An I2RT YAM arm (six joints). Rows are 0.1 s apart.
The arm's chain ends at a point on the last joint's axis. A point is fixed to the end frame.
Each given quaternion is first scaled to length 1.
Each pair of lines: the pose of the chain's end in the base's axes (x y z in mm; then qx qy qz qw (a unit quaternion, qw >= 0)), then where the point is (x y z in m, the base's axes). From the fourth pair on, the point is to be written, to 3 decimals.
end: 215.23 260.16 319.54 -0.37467 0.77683 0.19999 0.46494
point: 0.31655 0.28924 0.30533
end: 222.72 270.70 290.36 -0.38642 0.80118 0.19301 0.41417
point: 0.32182 0.29979 0.26493
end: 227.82 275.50 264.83 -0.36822 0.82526 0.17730 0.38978
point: 0.32672 0.29840 0.23307
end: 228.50 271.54 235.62 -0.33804 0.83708 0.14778 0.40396
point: 0.330 0.285 0.206
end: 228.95 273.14 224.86 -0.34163 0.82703 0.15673 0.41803
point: 0.331 0.289 0.198
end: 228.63 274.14 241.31 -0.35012 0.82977 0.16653 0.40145
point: 0.329 0.293 0.211
